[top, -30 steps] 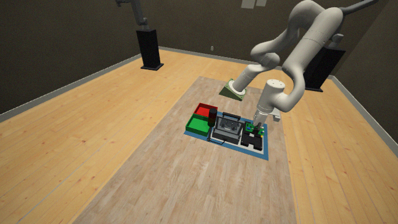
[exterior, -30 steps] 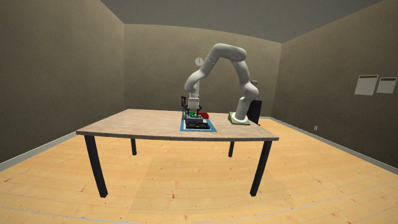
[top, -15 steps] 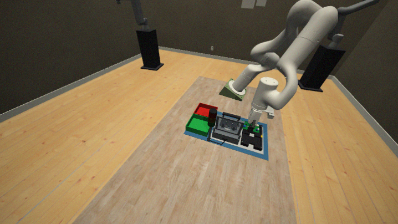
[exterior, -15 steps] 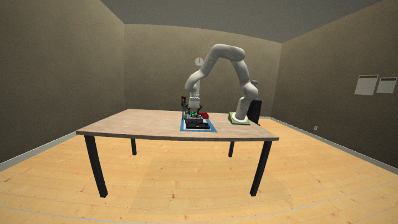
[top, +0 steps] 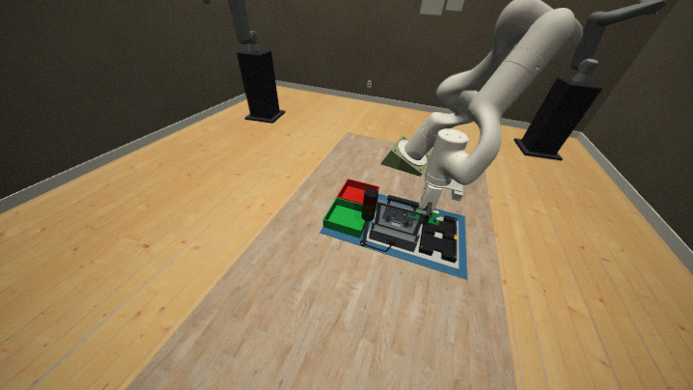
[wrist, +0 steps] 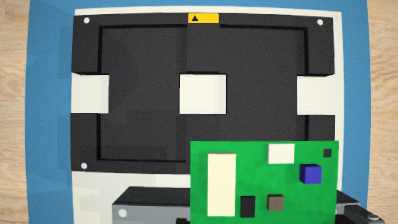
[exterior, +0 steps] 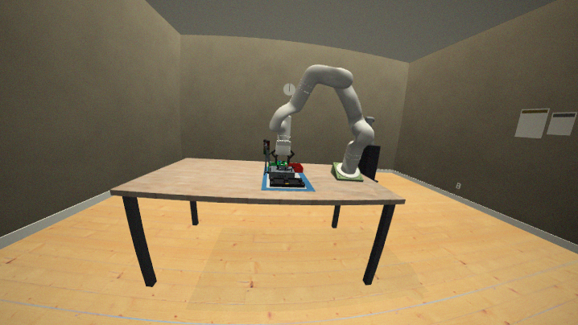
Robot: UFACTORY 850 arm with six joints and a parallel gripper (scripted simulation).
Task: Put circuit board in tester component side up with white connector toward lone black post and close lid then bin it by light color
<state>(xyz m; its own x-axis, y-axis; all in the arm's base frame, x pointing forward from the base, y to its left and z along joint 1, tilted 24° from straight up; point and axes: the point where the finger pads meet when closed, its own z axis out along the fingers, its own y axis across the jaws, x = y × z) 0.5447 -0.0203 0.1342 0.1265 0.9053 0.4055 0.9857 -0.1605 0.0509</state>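
My gripper is now 8 cm past the small black part, 2 cm to the left of it and 4 cm above it. From my hand the other things lie so: green bin (1 cm behind, 29 cm to the right, 12 cm below); then tester lid (9 cm ahead, 10 cm to the right, 5 cm above); then green circuit board (right at my hand).
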